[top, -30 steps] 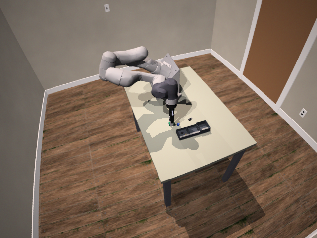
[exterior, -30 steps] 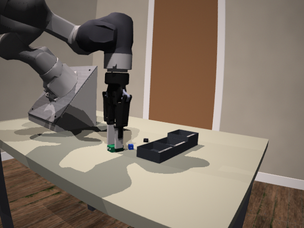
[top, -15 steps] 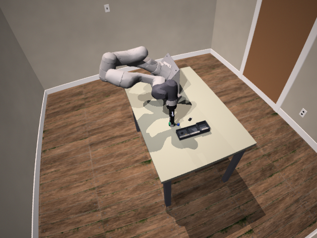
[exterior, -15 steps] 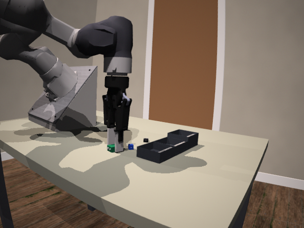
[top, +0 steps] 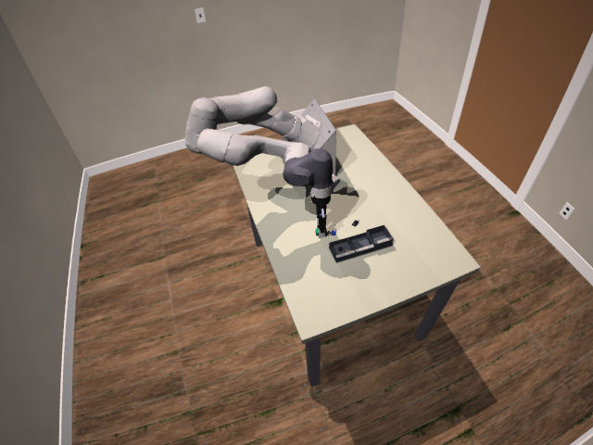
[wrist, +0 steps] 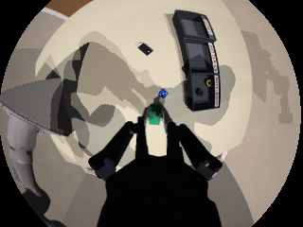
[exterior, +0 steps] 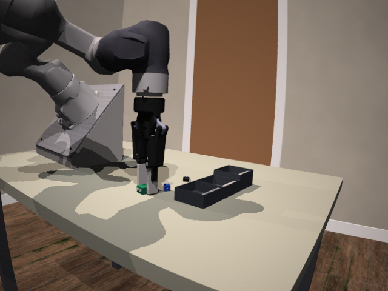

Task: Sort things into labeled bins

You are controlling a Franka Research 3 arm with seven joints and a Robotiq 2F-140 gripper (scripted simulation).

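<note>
My gripper is now 3 cm above the green block and 1 cm to the left of it. The rest, counted from my hand: tan ring: 14 cm ahead, 7 cm to the left, 2 cm below; then small blue cube: 5 cm to the left, 3 cm below, 2 cm ahead; then small black piece: 17 cm to the left, 3 cm below, 1 cm behind.
</note>
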